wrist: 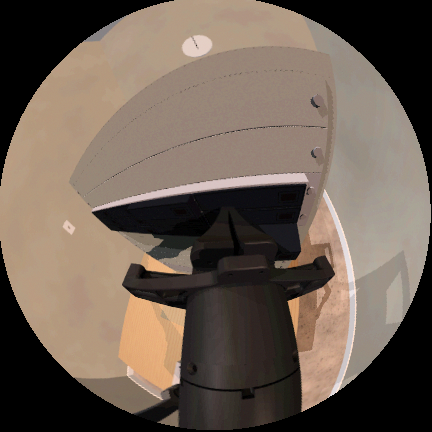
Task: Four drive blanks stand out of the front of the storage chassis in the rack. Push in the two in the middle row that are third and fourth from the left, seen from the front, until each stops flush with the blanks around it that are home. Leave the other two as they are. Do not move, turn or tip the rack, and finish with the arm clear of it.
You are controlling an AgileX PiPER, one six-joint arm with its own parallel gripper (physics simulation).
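Note:
The rack [210, 110] fills the upper middle, with its grey-brown panel toward me. Below it, the storage chassis [250, 181] shows a pale edge and a dark front, seen at a steep angle. Drive blanks with small reddish marks show at the right end, one in the upper row [288, 197] and one below it [285, 216]. A dark blank [287, 241] below these stands out from the front. My gripper [226, 213] is shut and empty, its tips over the dark front in this view; contact cannot be told. My fingers and the dark shade hide much of the middle and lower rows.
Round bolt heads [317, 101] [317, 152] stand on the rack's right flange. A wood-coloured surface [145, 320] lies below left, beside my wrist. A brown speckled surface with a pale curved rim [352, 300] is at the right. A white disc [197, 46] shows beyond the rack.

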